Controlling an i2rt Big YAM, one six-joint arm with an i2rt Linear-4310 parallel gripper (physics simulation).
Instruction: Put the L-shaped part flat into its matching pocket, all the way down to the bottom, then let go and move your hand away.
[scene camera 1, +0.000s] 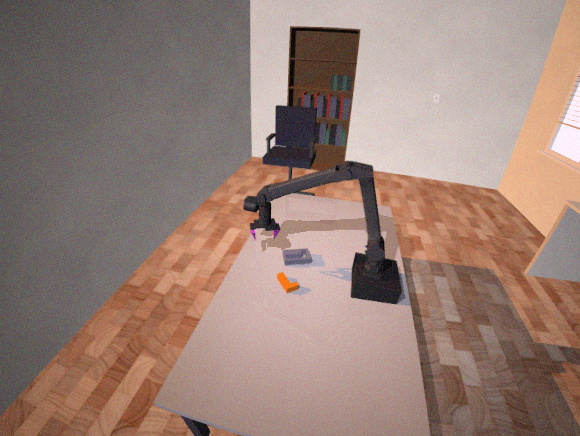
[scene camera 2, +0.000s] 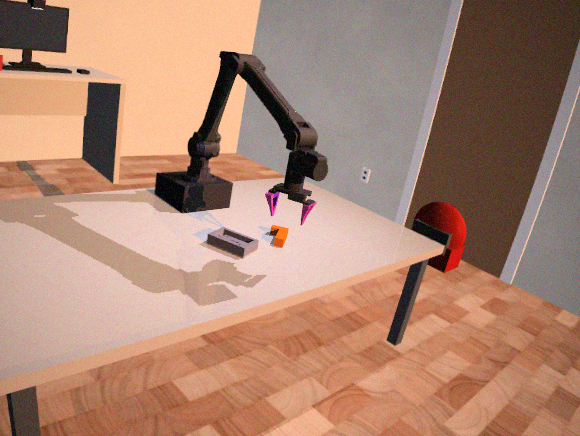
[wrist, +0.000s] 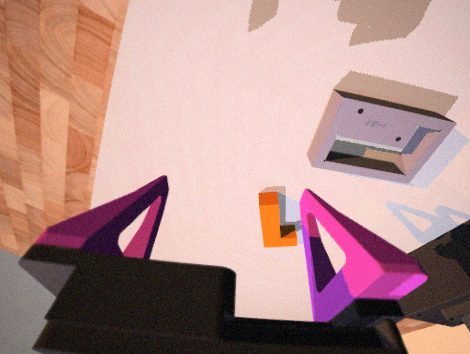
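Where they show: gripper, fingertip midpoint: (scene camera 1: 264, 239) (scene camera 2: 286, 220) (wrist: 235, 188); arm's base, link origin: (scene camera 1: 372, 269) (scene camera 2: 198, 179).
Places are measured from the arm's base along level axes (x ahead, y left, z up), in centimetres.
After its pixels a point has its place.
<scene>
The orange L-shaped part (scene camera 1: 286, 283) {x 38.1, y 15.4, z -6.8 cm} (scene camera 2: 281, 236) {x 42.0, y 11.3, z -6.8 cm} (wrist: 271, 225) {x 39.8, y 12.9, z -6.8 cm} lies flat on the table, beside the grey pocket block. The block (scene camera 1: 297, 263) {x 37.7, y -2.3, z -8.7 cm} (scene camera 2: 231, 245) {x 43.5, y -9.6, z -7.0 cm} (wrist: 320, 131) {x 45.7, y -3.2, z -8.1 cm} stands on the table with its L-shaped recess facing up and vacant. My gripper (scene camera 1: 265, 234) {x 54.6, y 1.2, z 5.2 cm} (scene camera 2: 287, 220) {x 54.6, y 1.2, z 5.2 cm} (wrist: 235, 188) {x 54.6, y 1.2, z 5.2 cm} is open, with its magenta fingers pointing down and nothing between them. It hangs above the table. In the wrist view the part shows between the fingertips, nearer the right finger, but well below them. The block shows farther up and to the right there.
The table (scene camera 1: 300, 360) {x 21.3, y 49.5, z -9.8 cm} (scene camera 2: 125, 320) {x 67.2, y -52.1, z -9.8 cm} (wrist: 190, 100) {x 60.8, y 3.8, z -9.8 cm} carries the arm's black base (scene camera 1: 376, 285) {x -2.5, y 10.0, z -0.3 cm} (scene camera 2: 192, 192) {x 9.1, y -6.7, z -1.9 cm}. The table's edge shows at the left of the wrist view. A chair (scene camera 1: 295, 127) stands behind the table's far end. A red round object (scene camera 2: 442, 220) stands beyond a table corner.
</scene>
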